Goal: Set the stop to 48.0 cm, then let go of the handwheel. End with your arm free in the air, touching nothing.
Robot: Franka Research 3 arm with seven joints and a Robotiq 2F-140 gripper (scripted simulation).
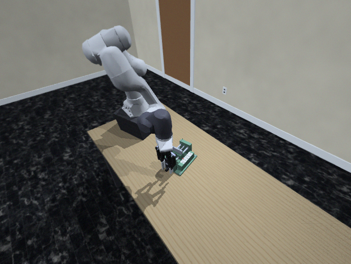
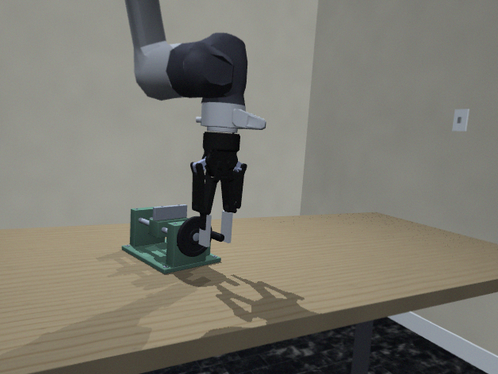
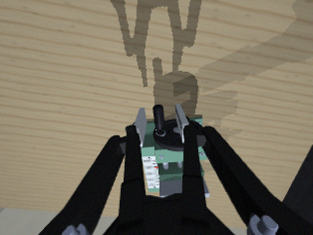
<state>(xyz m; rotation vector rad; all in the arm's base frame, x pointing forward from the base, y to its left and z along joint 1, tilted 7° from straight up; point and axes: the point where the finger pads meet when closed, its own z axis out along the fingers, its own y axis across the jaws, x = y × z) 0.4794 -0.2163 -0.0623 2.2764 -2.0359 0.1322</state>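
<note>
My gripper is now 20 mm to the right of the black handwheel, 20 mm above it and 10 mm past it. Round my hand: stop block (130 mm to the left, 30 mm behind, 10 mm below).
</note>
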